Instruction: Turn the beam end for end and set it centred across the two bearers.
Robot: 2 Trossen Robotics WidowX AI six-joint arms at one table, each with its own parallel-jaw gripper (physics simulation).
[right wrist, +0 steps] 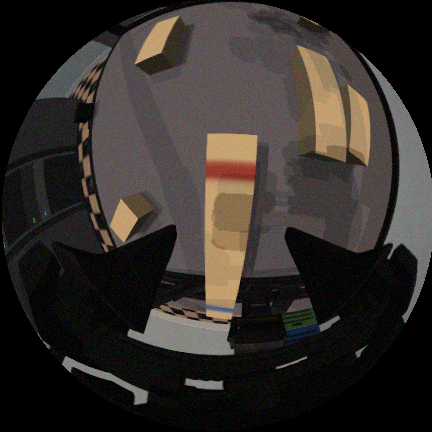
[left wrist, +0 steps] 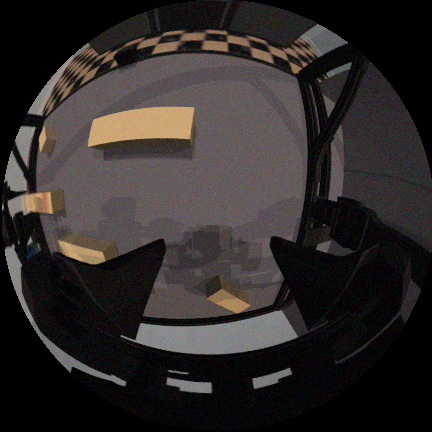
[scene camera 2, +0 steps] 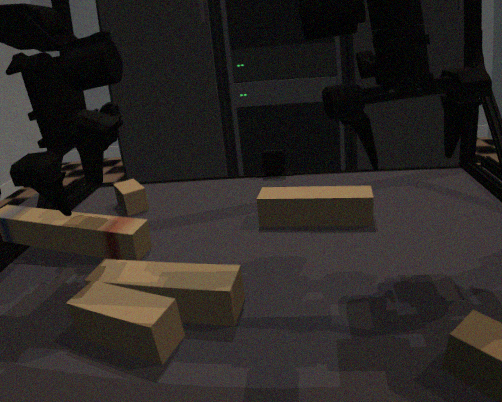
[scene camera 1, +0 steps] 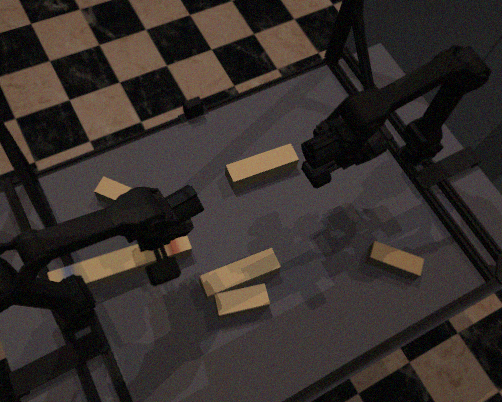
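Where they show: left gripper, fingertip midpoint: [left wrist: 218, 243] [scene camera 2: 412, 163] [scene camera 1: 338, 172]; right gripper, fingertip midpoint: [right wrist: 232, 231] [scene camera 2: 85, 198]; left arm's base at its link origin: [left wrist: 317, 208] [scene camera 1: 412, 154]; right arm's base at its link origin: [right wrist: 254, 294] [scene camera 1: 75, 316].
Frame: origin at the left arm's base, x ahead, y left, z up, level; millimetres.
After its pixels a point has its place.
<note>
The beam [scene camera 1: 110, 264] {z 42, x 808, y -59 mm} [scene camera 2: 55, 232] {z 26, x 778, y -32 mm} [left wrist: 42, 201] {z 32, x 684, y -50 mm} [right wrist: 230, 187] {z 32, x 686, y -46 mm} is a long wooden bar lying on the table at the left in scene camera 1, its blue-banded end left and red-banded end right. Two longer plain blocks look like the bearers: one [scene camera 1: 262, 162] {z 28, x 379, y -141 mm} [scene camera 2: 315, 210] {z 8, x 380, y -117 mm} [left wrist: 142, 127] {z 28, x 359, y -132 mm} [right wrist: 160, 42] {z 28, x 432, y -130 mm} at the back, one [scene camera 1: 240, 270] {z 28, x 559, y 79 mm} [scene camera 2: 200, 280] {z 28, x 509, y 94 mm} [left wrist: 85, 248] {z 28, x 520, y 61 mm} [right wrist: 325, 100] {z 28, x 577, y 74 mm} nearer, roughly parallel. My right gripper [scene camera 1: 157, 252] {z 76, x 713, y -43 mm} [scene camera 2: 81, 197] {z 76, x 713, y -43 mm} [right wrist: 232, 231] {z 76, x 713, y -43 mm} is open and empty above the beam. My left gripper [scene camera 1: 347, 157] [scene camera 2: 413, 162] {z 115, x 265, y -3 mm} [left wrist: 218, 243] {z 115, x 265, y -3 mm} is open and empty, high above the table right of the back block.
A short block [scene camera 1: 243, 300] {z 31, x 586, y 143 mm} [scene camera 2: 125, 310] {z 31, x 573, y 153 mm} [right wrist: 359, 125] {z 31, x 595, y 133 mm} lies against or very close to the nearer bearer. Another short block [scene camera 1: 112, 188] {z 25, x 733, y -237 mm} [scene camera 2: 132, 197] {z 14, x 710, y -196 mm} [right wrist: 131, 215] {z 25, x 718, y -198 mm} lies behind the beam. A third [scene camera 1: 397, 259] {z 25, x 219, y 222 mm} [scene camera 2: 480, 340] {z 25, x 249, y 200 mm} [left wrist: 227, 295] {z 25, x 226, y 187 mm} lies at the right.
</note>
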